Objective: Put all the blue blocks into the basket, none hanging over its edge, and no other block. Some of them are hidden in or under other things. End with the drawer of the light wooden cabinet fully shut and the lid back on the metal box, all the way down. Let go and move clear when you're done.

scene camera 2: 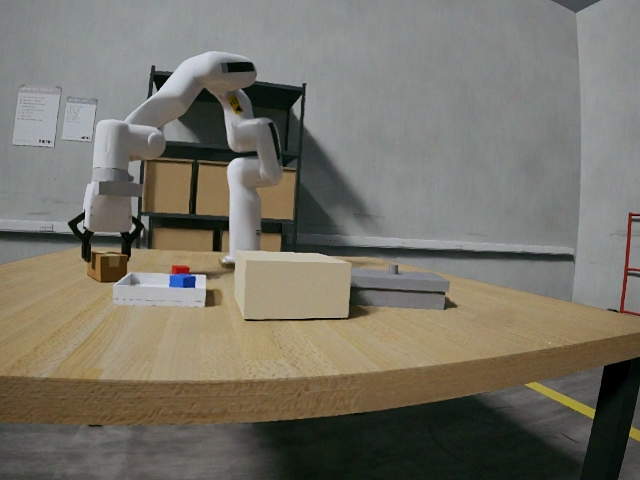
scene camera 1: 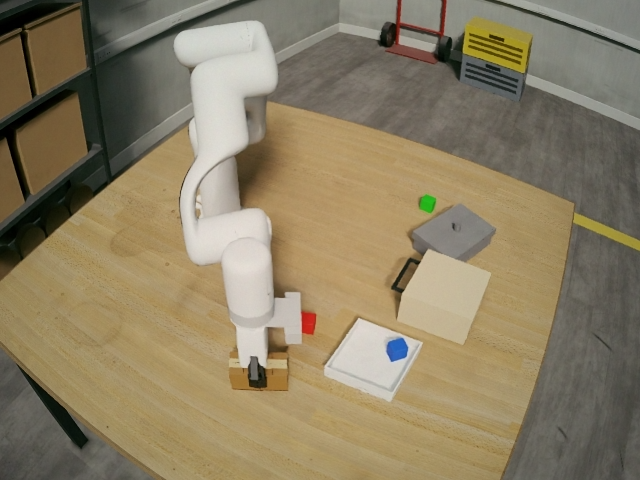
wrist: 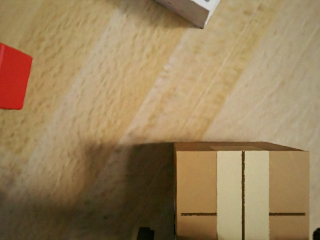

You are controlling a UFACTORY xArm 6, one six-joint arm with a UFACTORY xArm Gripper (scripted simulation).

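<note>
Light wooden cabinet, in the pictures. White basket, likewise. My gripper, visible too, scene camera 1 included.
</note>
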